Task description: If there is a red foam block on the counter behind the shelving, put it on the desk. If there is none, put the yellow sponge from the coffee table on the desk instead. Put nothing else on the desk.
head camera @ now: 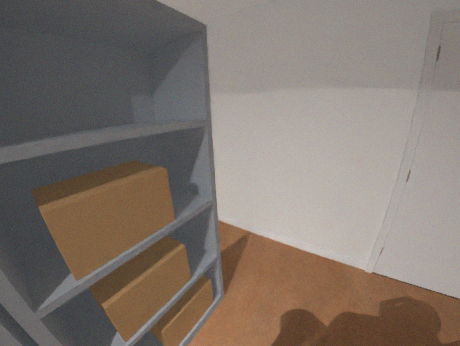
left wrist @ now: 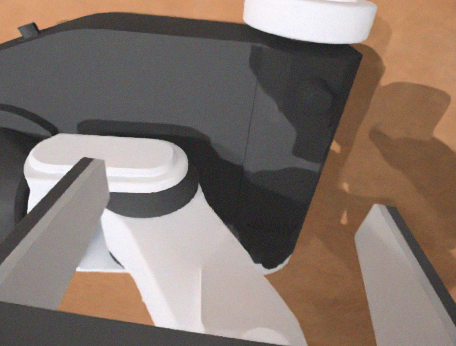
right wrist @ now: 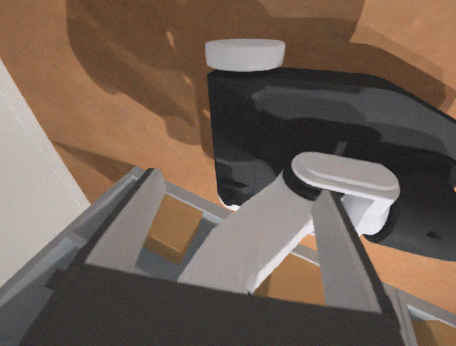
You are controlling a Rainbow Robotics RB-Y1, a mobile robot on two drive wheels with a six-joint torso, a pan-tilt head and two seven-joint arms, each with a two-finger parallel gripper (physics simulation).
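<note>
The grey shelving stands close on the left in the head view and along the bottom of the right wrist view. The counter, the red foam block, the yellow sponge, the coffee table and the desk do not show in these views. My left gripper is open and empty, with its fingers wide apart above my own base. My right gripper is open and empty, beside the shelving. What is behind the shelving is hidden.
Brown boxes stand on the shelves. A white wall rises beyond the shelving's far end, with brown floor in front. A white door is at the right. My dark base shows in both wrist views.
</note>
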